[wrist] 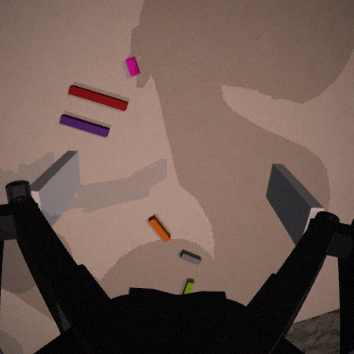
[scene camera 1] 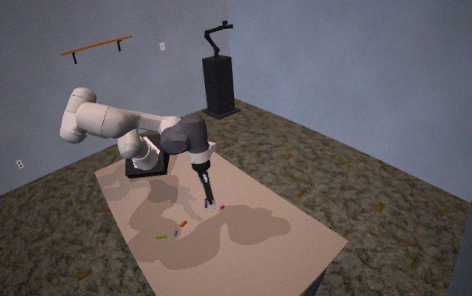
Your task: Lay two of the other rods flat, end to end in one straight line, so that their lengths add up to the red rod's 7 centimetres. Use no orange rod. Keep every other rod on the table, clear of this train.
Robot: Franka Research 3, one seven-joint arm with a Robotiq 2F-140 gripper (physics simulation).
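My gripper [scene camera 1: 211, 204] [wrist: 174, 173] is open wide and empty, above the table. In the wrist view the red rod [wrist: 98, 98] lies beside the parallel, shorter purple rod [wrist: 84, 125], with a gap between them, both beyond the left finger. The purple rod [scene camera 1: 206, 203] shows beside the fingers in the scene view, where the red rod is hidden. A short magenta rod [scene camera 1: 222, 207] [wrist: 132, 66] lies near the red one. An orange rod [scene camera 1: 183, 223] [wrist: 159, 229], a grey rod [scene camera 1: 176, 233] [wrist: 190, 257] and a green rod [scene camera 1: 161, 237] [wrist: 188, 286] lie apart; the green one is partly hidden in the wrist view.
The table [scene camera 1: 300, 242] has its right corner toward the camera's right side. The arm's dark base [scene camera 1: 146, 171] stands at its far end. A dark pedestal [scene camera 1: 219, 85] with a small arm stands on the floor beyond the table.
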